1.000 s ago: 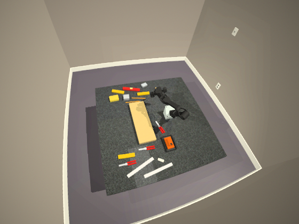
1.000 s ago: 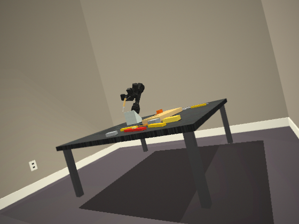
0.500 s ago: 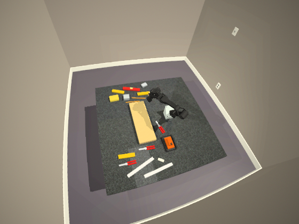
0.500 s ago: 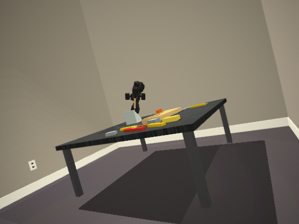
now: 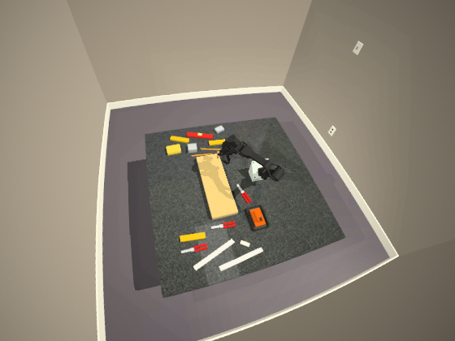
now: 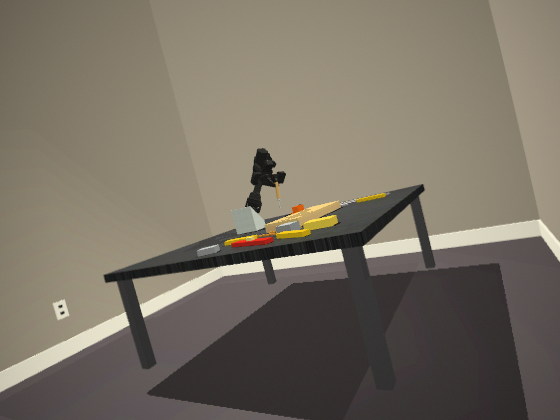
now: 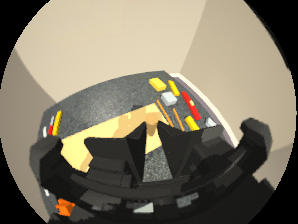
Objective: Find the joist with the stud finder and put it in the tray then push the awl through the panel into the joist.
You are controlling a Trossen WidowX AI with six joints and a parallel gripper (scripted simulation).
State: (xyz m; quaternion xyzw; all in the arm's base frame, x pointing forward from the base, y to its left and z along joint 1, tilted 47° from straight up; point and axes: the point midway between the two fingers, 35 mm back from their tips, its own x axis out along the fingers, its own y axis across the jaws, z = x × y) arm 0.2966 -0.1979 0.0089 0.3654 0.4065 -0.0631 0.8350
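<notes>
My gripper tip is now 1 cm to the left of the awl and 5 cm above it. From my gripper tip the other things lie so: dark tray 17 cm behind, 46 cm to the left, 19 cm below; then grey block 15 cm ahead, 24 cm to the right, 18 cm below; then red level 5 cm ahead, 38 cm to the right, 18 cm below.
</notes>
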